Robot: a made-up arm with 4 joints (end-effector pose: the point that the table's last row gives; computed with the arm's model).
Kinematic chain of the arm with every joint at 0, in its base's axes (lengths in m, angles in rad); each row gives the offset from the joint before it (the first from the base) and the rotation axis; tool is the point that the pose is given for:
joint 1: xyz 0 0 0.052 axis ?
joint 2: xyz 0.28 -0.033 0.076 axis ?
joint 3: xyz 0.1 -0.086 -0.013 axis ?
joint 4: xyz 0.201 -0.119 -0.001 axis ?
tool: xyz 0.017 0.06 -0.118
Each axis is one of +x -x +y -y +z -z.
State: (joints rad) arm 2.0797 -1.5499 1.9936 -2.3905
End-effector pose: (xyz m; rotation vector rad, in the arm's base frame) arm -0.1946 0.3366 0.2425 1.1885 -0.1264 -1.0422
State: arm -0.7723 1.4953 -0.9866 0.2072
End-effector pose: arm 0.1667 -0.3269 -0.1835 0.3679 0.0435 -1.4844
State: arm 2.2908 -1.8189 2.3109 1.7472
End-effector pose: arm -0.2619 0.1541 0.1921 -0.1328 -2.3281 -1.9687
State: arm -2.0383 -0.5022 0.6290 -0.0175
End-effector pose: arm -0.2952 -0.0573 -0.5366 0.1122 1.7467 0.8944
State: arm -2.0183 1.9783 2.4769 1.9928
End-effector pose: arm -0.0143 -0.1962 -0.1495 1.1247 0.3660 0.5722
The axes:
joint 1: -y
joint 2: -z
joint 3: -x
joint 4: +y

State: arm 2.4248 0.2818 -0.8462 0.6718
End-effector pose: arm -0.3427 -0.1454 0.4171 0.3270 -1.7419 0.9620
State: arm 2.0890 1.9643 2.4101 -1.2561
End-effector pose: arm -0.1362 -0.3979 0.0520 -0.7726 -0.6036 -1.0519
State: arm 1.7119 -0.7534 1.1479 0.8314
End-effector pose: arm -0.1591 -0.0212 0.6130 -1.0203 -1.1800 -0.8996
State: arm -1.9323 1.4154 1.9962 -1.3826
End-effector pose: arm 0.0132 -0.4585 -0.2506 -0.8059 1.7378 1.8171
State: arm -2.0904 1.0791 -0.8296 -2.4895
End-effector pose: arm -0.0575 -0.4449 -0.2280 -1.2812 -0.7900 0.1093
